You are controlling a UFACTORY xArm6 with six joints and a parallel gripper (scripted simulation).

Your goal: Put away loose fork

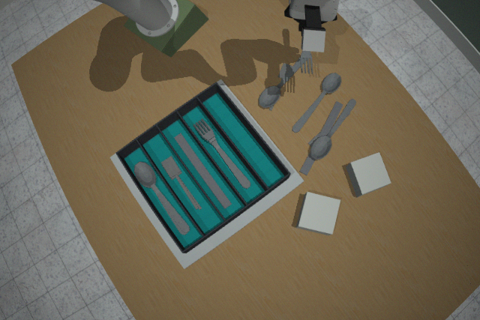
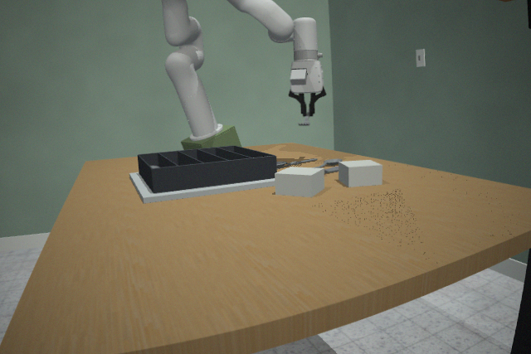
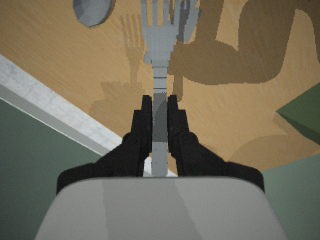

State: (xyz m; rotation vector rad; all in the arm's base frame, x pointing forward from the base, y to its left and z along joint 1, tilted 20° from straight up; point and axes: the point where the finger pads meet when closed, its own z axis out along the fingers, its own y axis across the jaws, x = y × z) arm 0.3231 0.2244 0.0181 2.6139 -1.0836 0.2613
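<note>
My hand is 5 cm short of the tray, 38 cm to the left of it and 11 cm above it.
</note>
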